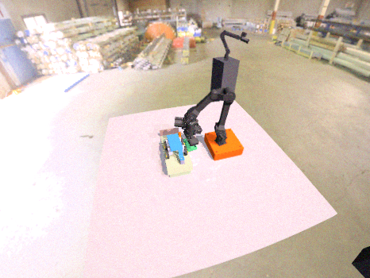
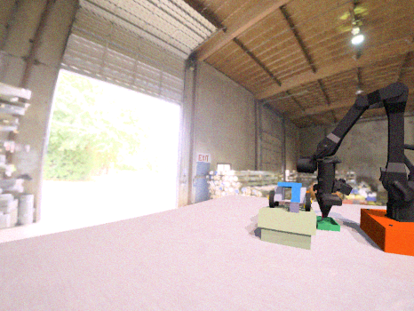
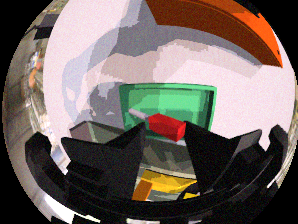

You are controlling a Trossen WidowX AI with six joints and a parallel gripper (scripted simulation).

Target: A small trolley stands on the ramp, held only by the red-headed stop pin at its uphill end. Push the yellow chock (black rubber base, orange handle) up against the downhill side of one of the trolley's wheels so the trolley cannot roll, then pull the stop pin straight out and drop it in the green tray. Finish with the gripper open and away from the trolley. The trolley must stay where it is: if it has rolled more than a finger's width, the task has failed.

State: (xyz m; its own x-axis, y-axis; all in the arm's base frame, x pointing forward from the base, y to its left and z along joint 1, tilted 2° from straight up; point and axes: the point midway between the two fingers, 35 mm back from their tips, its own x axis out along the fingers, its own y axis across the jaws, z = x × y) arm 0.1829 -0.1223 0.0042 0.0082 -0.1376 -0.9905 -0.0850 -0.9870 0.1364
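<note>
The green tray is 5 cm below my gripper tip. Also, from my gripper tip: pale green ramp: 13 cm ahead, 7 cm to the left, 1 cm above; then yellow chock: 6 cm ahead, 5 cm above; then red-headed stop pin: 2 cm to the right, 1 cm below.
</note>
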